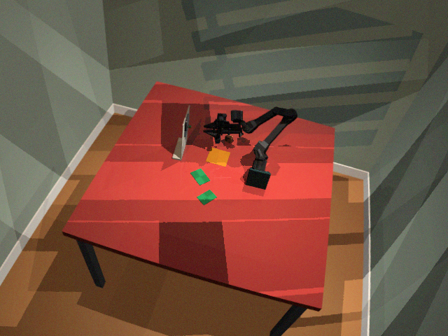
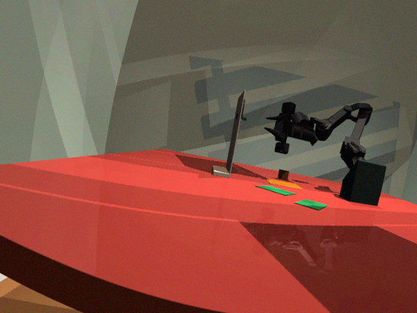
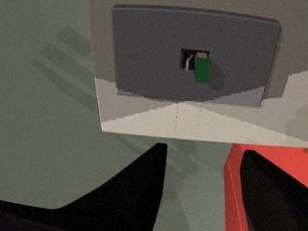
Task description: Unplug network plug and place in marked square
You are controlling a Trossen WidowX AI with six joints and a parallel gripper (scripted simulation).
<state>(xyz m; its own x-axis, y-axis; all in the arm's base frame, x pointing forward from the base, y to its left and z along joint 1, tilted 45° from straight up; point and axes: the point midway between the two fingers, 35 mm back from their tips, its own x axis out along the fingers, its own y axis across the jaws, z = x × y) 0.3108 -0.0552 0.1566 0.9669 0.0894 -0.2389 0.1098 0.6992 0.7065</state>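
My gripper tip is 90 mm short of the network plug. The rest, counted from my gripper tip: marked square 200 mm below, 110 mm behind, 10 mm to the left; upright panel 110 mm ahead, 70 mm below.
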